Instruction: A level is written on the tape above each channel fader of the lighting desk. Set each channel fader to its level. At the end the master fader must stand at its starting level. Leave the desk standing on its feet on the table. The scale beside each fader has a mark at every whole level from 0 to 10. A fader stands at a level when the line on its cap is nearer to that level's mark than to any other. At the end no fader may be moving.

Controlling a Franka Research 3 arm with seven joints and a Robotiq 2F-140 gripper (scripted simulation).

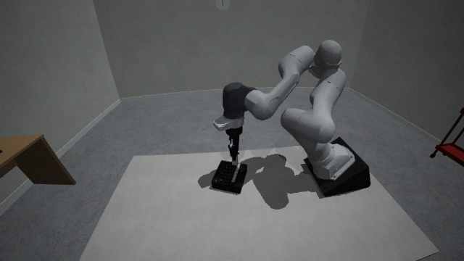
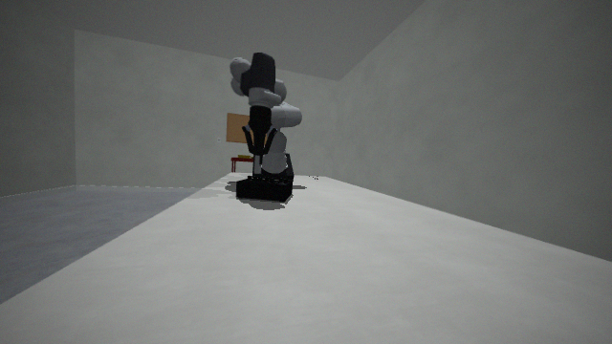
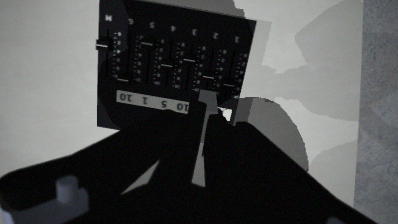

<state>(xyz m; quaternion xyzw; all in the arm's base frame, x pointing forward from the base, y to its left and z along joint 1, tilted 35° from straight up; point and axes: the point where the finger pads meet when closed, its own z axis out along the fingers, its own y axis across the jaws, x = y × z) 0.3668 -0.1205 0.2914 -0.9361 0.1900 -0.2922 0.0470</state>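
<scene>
Right now my hand is 5 cm above the channel 2 fader cap, 2 cm short of it and 1 cm to the left of it. The rest, counted from my hand: channel 1 fader cap (5 cm below, 3 cm to the right, 1 cm ahead); then master fader cap (9 cm to the left, 8 cm ahead, 5 cm below).
</scene>
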